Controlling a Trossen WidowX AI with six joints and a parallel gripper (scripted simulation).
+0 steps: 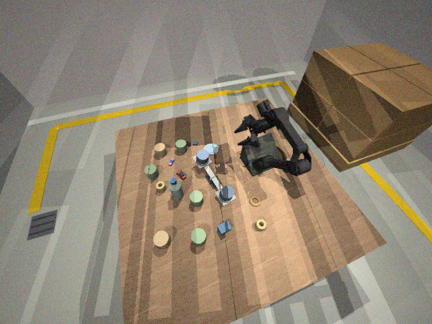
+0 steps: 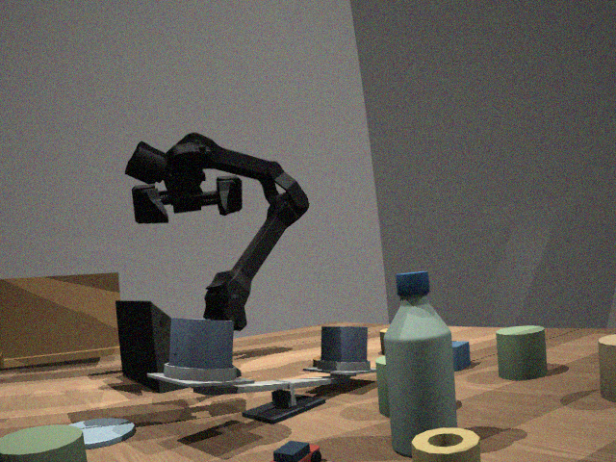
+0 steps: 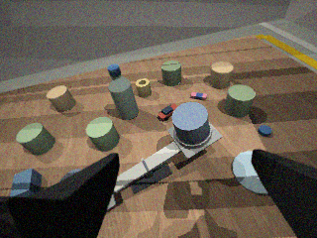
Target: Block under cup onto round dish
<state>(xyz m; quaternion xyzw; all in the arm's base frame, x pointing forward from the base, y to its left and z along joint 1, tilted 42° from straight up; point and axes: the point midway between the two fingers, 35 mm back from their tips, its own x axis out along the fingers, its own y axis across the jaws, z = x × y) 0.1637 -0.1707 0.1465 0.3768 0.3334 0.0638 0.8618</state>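
My gripper tip is 8 cm short of the blue-grey cup, 20 cm to the right of it and 22 cm above it. Round my gripper tip: balance 14 cm ahead, 6 cm to the left, 26 cm below; then balance beam 13 cm ahead, 6 cm to the left, 24 cm below; then pale blue round dish 9 cm ahead, 18 cm to the right, 28 cm below.
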